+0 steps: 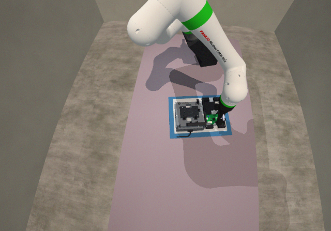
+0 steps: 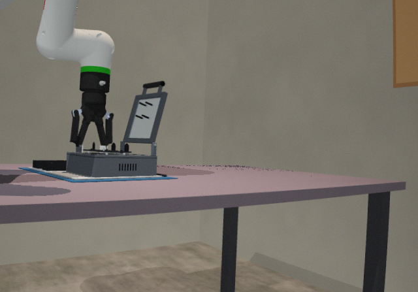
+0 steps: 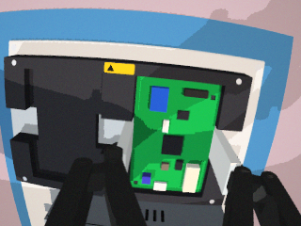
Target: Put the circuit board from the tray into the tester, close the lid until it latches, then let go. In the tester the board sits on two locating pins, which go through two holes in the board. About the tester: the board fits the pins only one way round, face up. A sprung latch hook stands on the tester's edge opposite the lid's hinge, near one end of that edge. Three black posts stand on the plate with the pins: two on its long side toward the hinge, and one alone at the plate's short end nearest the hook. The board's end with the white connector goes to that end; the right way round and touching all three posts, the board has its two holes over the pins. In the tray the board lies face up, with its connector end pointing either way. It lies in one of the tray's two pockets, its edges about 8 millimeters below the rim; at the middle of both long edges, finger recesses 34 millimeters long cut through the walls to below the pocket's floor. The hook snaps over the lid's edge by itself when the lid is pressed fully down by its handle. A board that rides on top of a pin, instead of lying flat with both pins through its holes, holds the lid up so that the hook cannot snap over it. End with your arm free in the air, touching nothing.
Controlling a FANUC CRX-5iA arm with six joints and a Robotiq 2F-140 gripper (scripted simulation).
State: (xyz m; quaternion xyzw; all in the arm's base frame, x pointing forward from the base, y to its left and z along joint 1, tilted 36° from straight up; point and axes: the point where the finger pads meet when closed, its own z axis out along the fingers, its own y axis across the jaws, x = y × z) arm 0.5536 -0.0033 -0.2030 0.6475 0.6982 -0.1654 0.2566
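Right now the green circuit board is 20 mm below my hand. Round my hand: tester lid: 90 mm ahead, 170 mm to the right, 140 mm above; then latch hook: 100 mm behind, 110 mm to the right, 50 mm above; then tester: 130 mm to the right, 70 mm above.
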